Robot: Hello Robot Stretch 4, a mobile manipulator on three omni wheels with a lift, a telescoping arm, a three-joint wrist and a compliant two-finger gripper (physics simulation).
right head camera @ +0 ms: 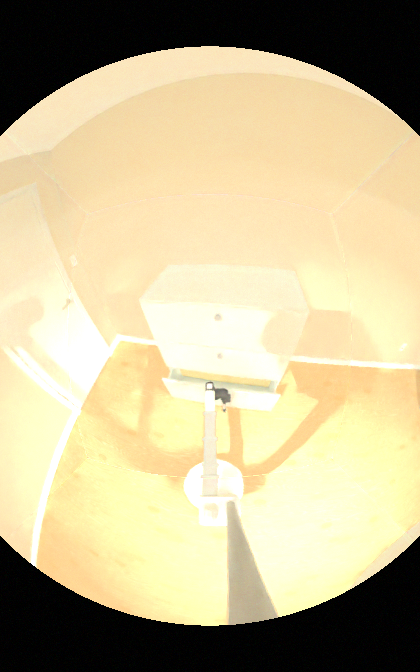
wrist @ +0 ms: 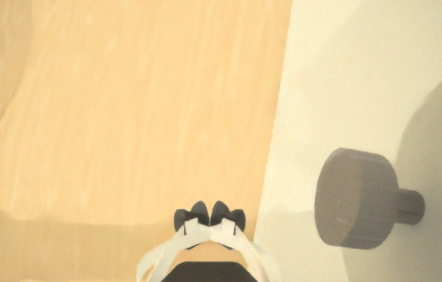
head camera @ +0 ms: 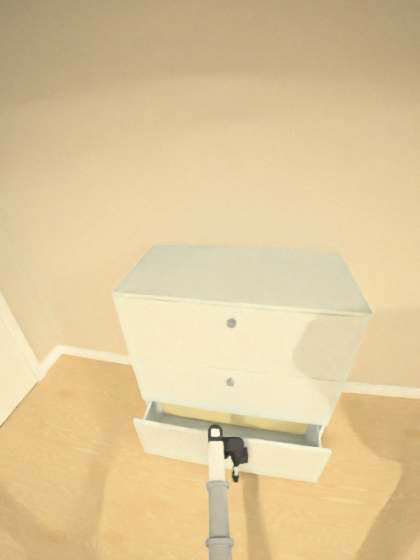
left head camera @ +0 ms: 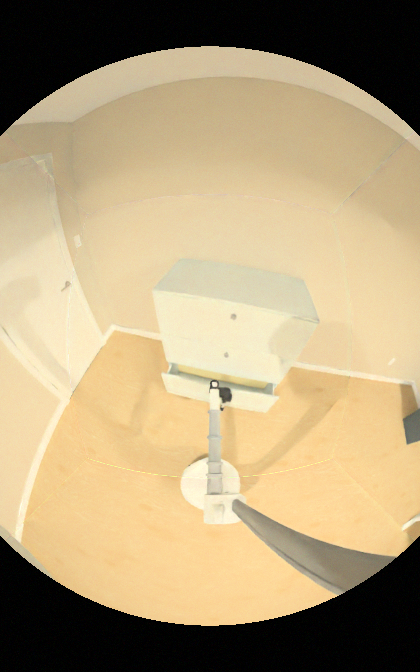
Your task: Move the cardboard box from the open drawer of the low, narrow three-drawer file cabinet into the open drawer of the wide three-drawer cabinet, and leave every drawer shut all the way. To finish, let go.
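Frame: origin at the robot's base, x right, y back, z down, level; centimetres.
Seen in the pictures: gripper, fingertip midpoint: (wrist: 209, 216) (head camera: 235, 476).
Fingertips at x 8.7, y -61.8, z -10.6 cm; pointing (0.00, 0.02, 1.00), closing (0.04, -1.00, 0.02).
Observation:
Offsets run from my fingertips to a thing's top centre. "pt": to the spot under its first point.
The wide three-drawer cabinet (head camera: 175, 330) (left head camera: 192, 317) (right head camera: 182, 325) stands against the wall. Its upper two drawers look shut. Its bottom drawer @(pt dx -29.8, dy -13.1, dz -12.3 cm) (head camera: 172, 439) (left head camera: 185, 389) (right head camera: 189, 391) is partly open; the rear of its inside is hidden under the drawer above. My gripper (head camera: 235, 477) (wrist: 209, 216) is shut, with its fingertips together and nothing between them. It points down close in front of the bottom drawer's front. In the wrist view, the drawer's round knob @(pt dx -4.4, dy -4.5, dz -18.6 cm) (wrist: 356, 198) is right of the fingers and apart from them. The cardboard box and the narrow file cabinet cannot be made out.
A door (left head camera: 35, 280) (right head camera: 45, 310) is on the left. A dark grey object (left head camera: 413, 428) is cut off at the right edge of the left head view. My telescoping arm (head camera: 218, 510) (left head camera: 214, 440) (right head camera: 210, 440) reaches from the base to the drawer front.

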